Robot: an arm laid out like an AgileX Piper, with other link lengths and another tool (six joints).
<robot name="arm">
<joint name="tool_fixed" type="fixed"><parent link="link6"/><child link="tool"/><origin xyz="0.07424 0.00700 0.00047" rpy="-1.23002 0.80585 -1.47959"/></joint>
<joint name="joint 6" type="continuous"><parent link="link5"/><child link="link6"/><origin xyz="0.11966 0.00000 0.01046" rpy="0.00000 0.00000 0.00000"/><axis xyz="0.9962 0 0.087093"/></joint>
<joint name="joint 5" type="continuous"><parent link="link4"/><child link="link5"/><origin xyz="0.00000 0.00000 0.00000" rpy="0.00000 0.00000 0.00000"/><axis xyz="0 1 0"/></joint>
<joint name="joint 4" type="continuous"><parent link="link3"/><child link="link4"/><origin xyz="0.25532 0.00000 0.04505" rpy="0.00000 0.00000 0.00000"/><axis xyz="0.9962 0 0.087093"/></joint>
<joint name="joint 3" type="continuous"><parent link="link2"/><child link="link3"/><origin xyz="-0.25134 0.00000 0.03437" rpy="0.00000 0.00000 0.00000"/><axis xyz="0 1 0"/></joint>
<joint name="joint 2" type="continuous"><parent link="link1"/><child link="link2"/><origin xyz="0.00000 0.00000 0.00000" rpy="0.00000 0.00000 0.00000"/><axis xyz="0 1 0"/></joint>
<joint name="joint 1" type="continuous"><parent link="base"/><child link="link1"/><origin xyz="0.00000 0.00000 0.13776" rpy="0.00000 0.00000 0.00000"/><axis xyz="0 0 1"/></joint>
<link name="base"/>
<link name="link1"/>
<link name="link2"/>
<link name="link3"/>
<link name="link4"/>
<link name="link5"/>
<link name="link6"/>
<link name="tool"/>
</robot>
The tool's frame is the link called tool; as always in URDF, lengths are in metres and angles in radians. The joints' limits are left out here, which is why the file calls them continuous.
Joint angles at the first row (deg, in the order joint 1, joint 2, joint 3, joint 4, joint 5, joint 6):
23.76, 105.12, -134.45, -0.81, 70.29, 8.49
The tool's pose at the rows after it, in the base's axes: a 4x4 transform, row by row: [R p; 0 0 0 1], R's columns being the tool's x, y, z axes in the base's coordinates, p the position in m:
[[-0.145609, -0.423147, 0.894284, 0.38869], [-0.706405, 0.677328, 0.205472, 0.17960], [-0.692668, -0.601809, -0.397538, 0.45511], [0, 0, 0, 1]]
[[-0.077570, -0.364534, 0.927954, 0.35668], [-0.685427, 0.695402, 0.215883, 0.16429], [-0.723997, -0.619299, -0.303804, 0.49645], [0, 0, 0, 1]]
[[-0.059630, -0.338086, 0.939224, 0.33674], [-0.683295, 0.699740, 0.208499, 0.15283], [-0.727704, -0.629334, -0.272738, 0.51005], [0, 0, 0, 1]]
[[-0.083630, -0.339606, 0.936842, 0.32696], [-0.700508, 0.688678, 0.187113, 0.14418], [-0.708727, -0.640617, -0.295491, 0.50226], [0, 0, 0, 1]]
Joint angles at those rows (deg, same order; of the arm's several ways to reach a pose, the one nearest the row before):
23.77, 100.27, -134.46, 0.00, 70.29, 7.60
23.77, 94.15, -134.05, -0.33, 70.29, 7.12
23.77, 89.68, -131.31, -1.09, 70.25, 7.00
23.76, 86.13, -126.18, -2.32, 70.25, 6.95

